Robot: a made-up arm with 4 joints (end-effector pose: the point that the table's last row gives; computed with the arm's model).
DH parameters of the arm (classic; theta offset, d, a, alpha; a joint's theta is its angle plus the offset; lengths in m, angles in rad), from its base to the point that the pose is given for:
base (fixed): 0 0.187 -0.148 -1.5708
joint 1: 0 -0.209 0.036 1.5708
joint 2: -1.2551 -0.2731 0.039 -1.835
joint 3: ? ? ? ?
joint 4: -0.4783 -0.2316 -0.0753 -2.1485
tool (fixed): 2.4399 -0.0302 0 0
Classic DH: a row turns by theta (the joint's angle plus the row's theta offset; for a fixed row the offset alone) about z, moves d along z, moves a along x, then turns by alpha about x.
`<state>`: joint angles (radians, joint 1 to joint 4).
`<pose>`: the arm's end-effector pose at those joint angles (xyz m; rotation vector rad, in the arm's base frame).
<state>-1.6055 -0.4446 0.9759 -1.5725</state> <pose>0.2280 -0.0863 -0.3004 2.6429 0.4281 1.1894</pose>
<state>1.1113 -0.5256 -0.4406 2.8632</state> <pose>-0.5959 -0.3635 0.6653 0.3125 -1.1313 -1.2467</pose>
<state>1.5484 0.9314 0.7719 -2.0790</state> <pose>-0.5372 -0.7589 0.2993 -0.5809 -1.8217 2.2275</pose>
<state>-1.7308 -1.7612 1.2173 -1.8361</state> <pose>0.1842 0.3485 0.3013 -1.5622 -0.0162 -1.0025</pose>
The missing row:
joint 3: -0.1732 -0.5587 0.0863 1.4529
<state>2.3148 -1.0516 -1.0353 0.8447</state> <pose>0.1369 0.0313 0.7267 0.4748 -1.1190 0.9210</pose>
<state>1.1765 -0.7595 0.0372 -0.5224</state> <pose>-0.6620 -0.0473 0.5368 1.4644 1.7328 -2.0147</pose>
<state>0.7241 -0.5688 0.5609 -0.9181</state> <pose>-0.7586 -0.0698 0.2537 2.2760 1.1943 -1.6045</pose>
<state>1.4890 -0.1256 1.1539 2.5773</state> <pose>-0.5346 -0.2855 0.7948 -0.8710 -0.9766 -2.4085</pose>
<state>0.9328 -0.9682 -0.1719 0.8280</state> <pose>-0.7186 0.0869 0.4720 -1.2463 -2.5014 0.6430</pose>
